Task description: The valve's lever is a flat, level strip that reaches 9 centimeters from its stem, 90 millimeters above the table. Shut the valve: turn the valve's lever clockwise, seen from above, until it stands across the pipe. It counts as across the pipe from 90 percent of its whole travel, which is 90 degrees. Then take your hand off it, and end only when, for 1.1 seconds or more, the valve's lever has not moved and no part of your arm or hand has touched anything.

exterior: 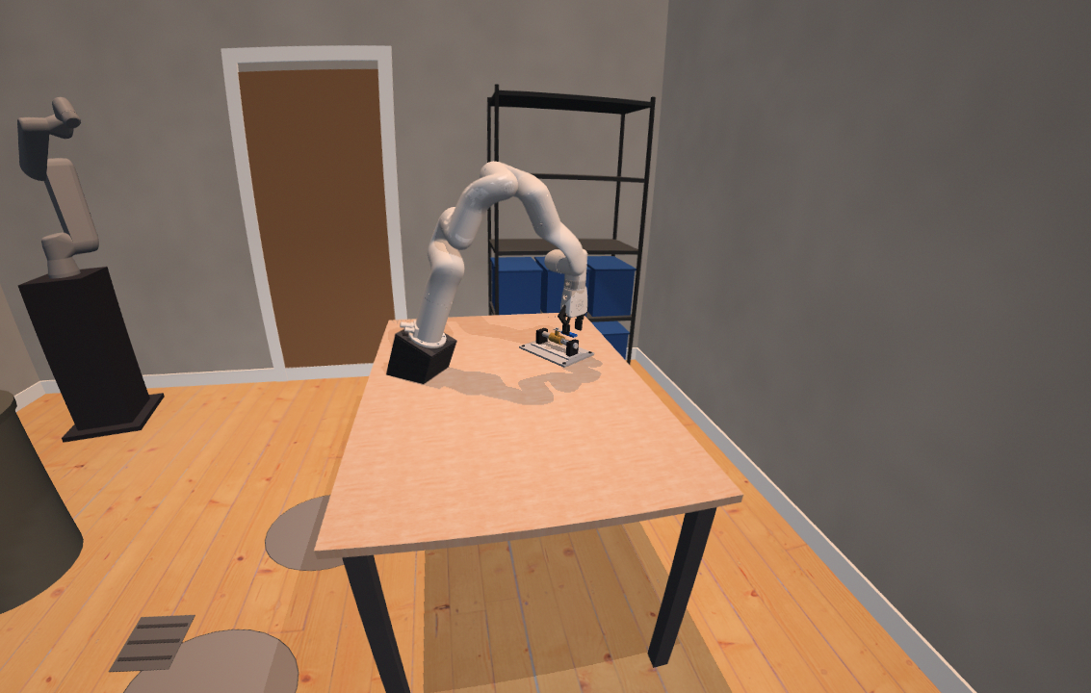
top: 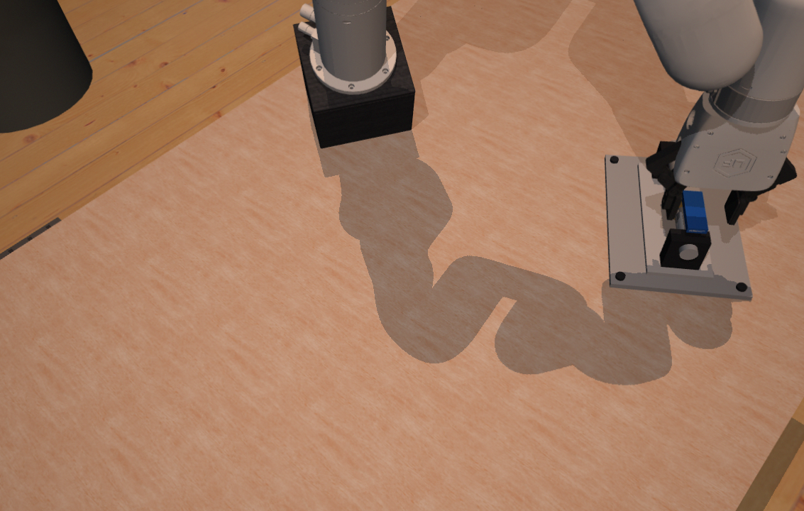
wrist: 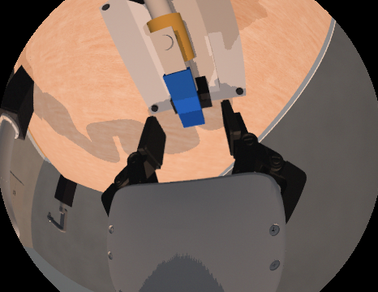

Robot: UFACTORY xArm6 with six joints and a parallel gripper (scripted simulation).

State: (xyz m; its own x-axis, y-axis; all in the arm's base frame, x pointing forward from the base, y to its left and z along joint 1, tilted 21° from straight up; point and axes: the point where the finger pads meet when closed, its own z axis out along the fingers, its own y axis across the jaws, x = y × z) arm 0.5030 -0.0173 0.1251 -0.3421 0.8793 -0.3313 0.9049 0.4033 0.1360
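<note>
Right now my hand is 40 mm to the right of the valve lever, 30 mm above it and 20 mm past it.
</note>
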